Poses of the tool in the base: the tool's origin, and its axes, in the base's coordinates. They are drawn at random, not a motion.
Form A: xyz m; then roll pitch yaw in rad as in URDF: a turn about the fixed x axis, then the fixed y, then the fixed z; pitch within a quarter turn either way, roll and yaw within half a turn.
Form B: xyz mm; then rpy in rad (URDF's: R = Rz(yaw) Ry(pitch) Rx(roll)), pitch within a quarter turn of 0, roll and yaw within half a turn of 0. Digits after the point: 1 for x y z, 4 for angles.
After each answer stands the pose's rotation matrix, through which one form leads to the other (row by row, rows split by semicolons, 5 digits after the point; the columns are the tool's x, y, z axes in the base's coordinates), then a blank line. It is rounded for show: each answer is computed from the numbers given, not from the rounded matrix.
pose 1, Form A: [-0.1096, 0.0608, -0.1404, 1.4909, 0.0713, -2.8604]
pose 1, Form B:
[-109.6, 60.8, -140.4, 1.4909, 0.0713, -2.8604]
-0.95828 -0.04608 -0.28208; -0.27680 -0.09638 0.95608; -0.07124 0.99428 0.07961

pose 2, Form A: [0.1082, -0.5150, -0.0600, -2.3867, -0.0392, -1.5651]
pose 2, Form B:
[108.2, -515.0, -60.0, -2.3867, -0.0392, -1.5651]
0.00569 -0.72818 0.68536; -0.99922 -0.03100 -0.02464; 0.03919 -0.68468 -0.72779

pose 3, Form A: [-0.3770, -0.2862, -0.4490, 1.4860, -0.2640, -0.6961]
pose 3, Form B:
[-377.0, -286.2, -449.0, 1.4860, -0.2640, -0.6961]
0.74076 -0.14521 -0.65588; -0.61901 0.23171 -0.75042; 0.26094 0.96189 0.08176

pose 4, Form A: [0.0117, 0.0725, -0.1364, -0.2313, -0.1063, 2.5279]
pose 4, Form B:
[11.7, 72.5, -136.4, -0.2313, -0.1063, 2.5279]
-0.81291 -0.58044 -0.04759; 0.57264 -0.78175 -0.24689; 0.10610 -0.22795 0.96787

